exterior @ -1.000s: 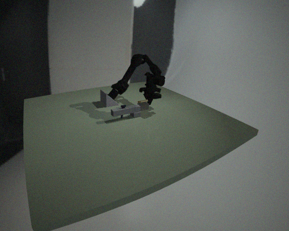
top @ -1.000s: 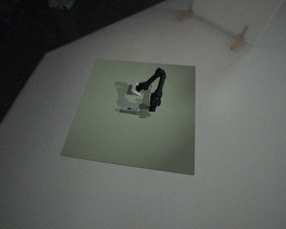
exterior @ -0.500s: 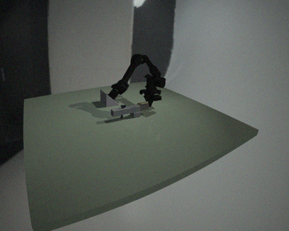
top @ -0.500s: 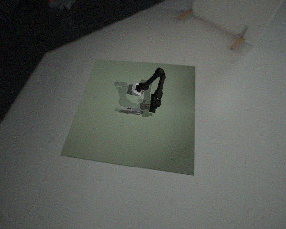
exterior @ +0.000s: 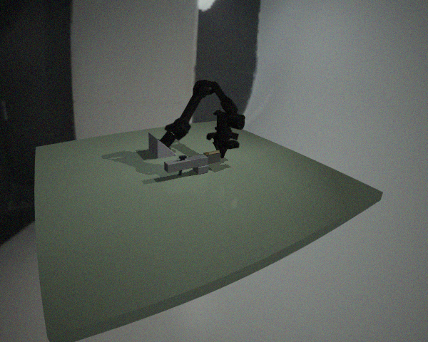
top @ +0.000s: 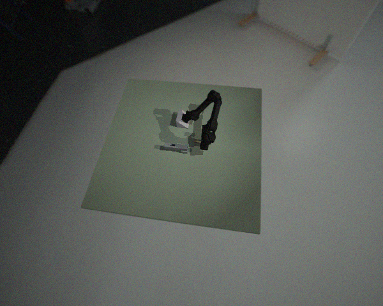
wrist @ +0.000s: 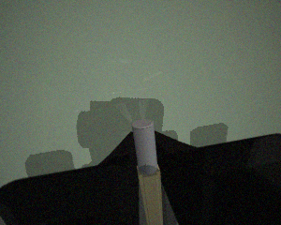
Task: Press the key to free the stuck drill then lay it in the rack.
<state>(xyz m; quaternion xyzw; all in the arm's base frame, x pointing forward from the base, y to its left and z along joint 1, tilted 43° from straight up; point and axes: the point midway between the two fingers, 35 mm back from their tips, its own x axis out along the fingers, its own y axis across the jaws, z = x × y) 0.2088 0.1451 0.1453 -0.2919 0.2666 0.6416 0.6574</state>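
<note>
My gripper tip is now 4 cm to the left of the drill and 3 cm below it. Also, from my gripper tip: rack (5 cm to the right, 1 cm above); grey block (22 cm to the right, 8 cm ahead, 3 cm above); dark key (24 cm to the right, 8 cm ahead, 4 cm above).
</note>
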